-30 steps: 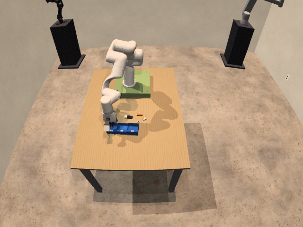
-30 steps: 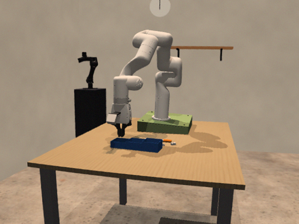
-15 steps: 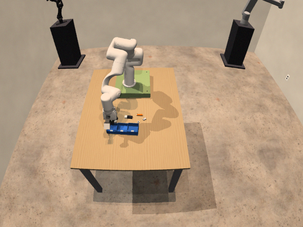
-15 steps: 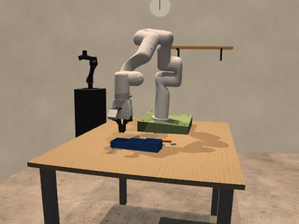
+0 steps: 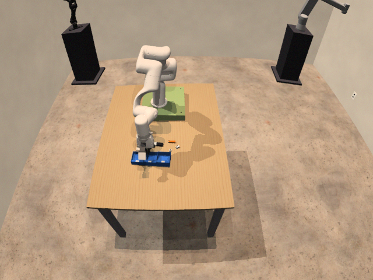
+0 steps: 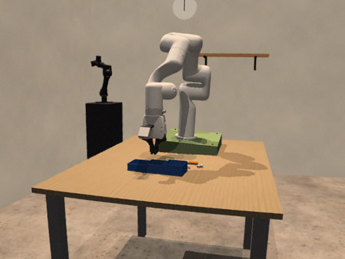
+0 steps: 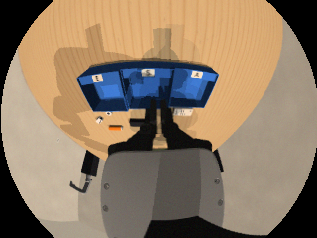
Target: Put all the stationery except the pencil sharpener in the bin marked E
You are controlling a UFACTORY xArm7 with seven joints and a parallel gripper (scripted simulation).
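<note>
The blue bin tray is 20 mm to the left of my hand and 70 mm below it. The rest, counted from my hand: black item: 130 mm behind, 40 mm to the left, 90 mm below; then orange stick: 160 mm behind, 140 mm to the left, 90 mm below; then white flat piece: 80 mm behind, 70 mm to the right, 90 mm below.
</note>
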